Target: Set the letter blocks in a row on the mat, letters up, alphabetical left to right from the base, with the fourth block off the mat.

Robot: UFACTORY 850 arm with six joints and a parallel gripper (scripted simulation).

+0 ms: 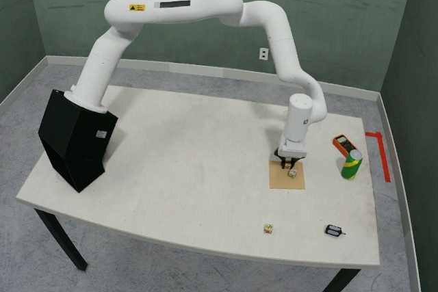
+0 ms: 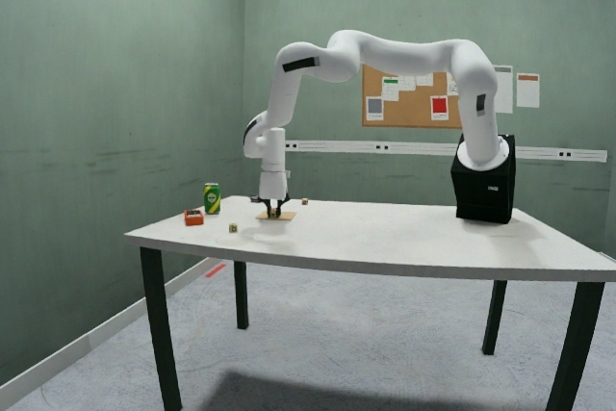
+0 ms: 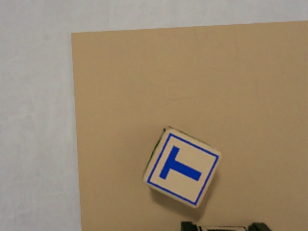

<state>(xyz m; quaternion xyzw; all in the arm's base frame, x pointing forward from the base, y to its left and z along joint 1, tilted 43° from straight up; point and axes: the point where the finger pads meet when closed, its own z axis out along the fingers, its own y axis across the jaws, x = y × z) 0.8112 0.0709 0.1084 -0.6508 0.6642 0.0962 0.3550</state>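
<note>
Right now the tan mat is 4 cm to the right of my hand and 2 cm below it. Round my hand: yellow can 27 cm ahead, 1 cm to the left, 4 cm above; then orange multimeter 26 cm ahead, 16 cm to the left, 1 cm below; then small black object 22 cm ahead, 28 cm to the right, 1 cm below.
</note>
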